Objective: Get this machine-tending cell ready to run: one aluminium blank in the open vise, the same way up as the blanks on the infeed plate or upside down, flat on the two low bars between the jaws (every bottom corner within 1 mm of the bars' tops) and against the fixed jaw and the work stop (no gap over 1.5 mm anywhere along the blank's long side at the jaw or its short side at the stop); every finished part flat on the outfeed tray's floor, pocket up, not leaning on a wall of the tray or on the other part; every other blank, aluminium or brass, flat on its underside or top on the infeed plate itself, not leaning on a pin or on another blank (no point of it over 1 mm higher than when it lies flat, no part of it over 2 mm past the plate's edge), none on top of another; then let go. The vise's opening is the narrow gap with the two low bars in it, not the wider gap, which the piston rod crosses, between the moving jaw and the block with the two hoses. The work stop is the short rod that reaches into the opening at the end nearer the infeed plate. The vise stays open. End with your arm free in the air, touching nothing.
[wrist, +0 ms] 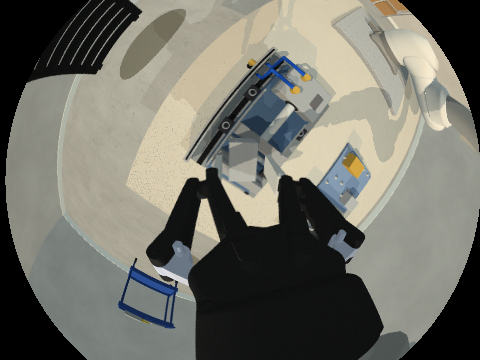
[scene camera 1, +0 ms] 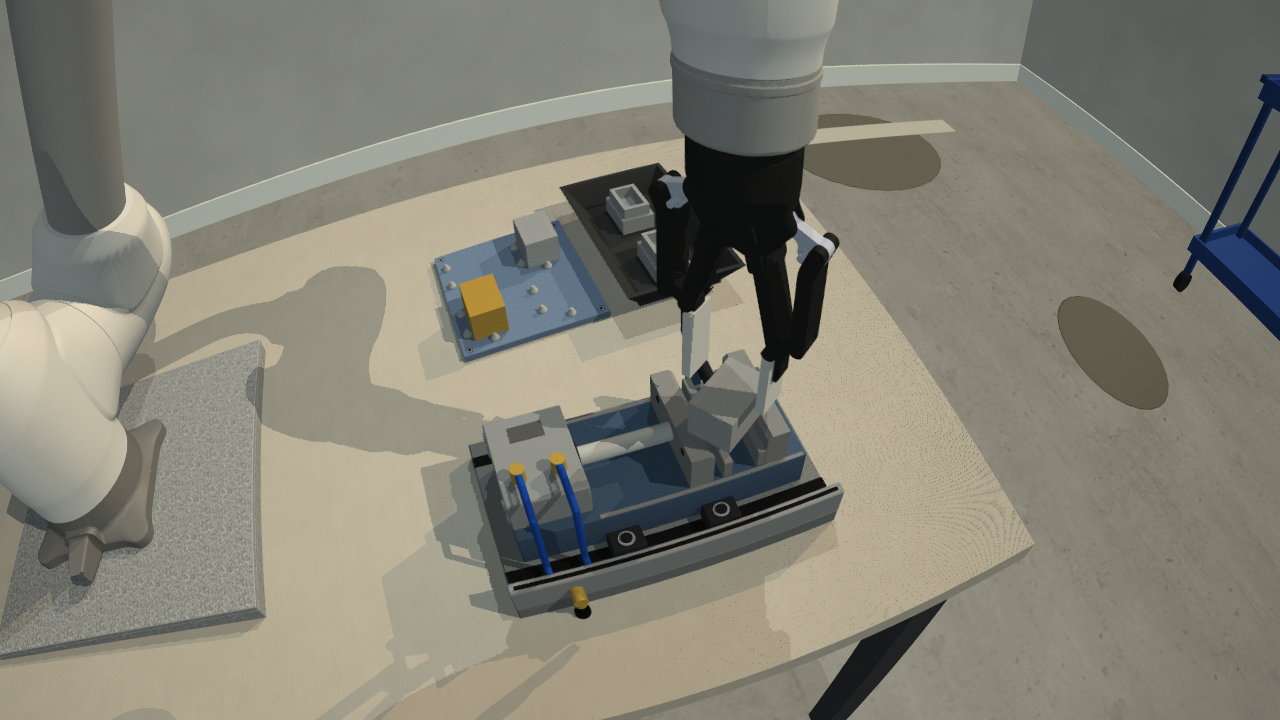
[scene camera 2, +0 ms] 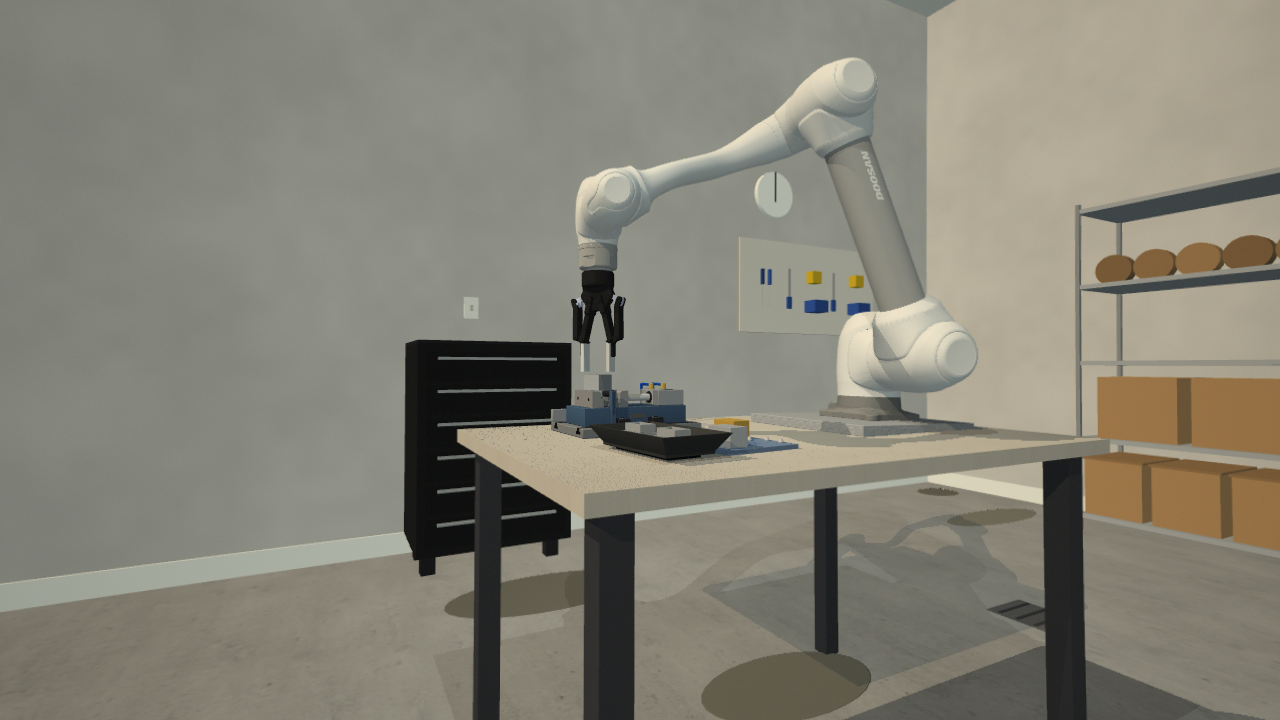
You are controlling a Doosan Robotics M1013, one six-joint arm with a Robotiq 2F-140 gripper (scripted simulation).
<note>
In view: my gripper [scene camera 1: 731,384], an aluminium blank [scene camera 1: 722,411], a brass blank [scene camera 1: 485,310] and a finished part [scene camera 1: 639,217].
My gripper also shows in the wrist view [wrist: 243,164] and in scene camera 2 [scene camera 2: 597,371].
</note>
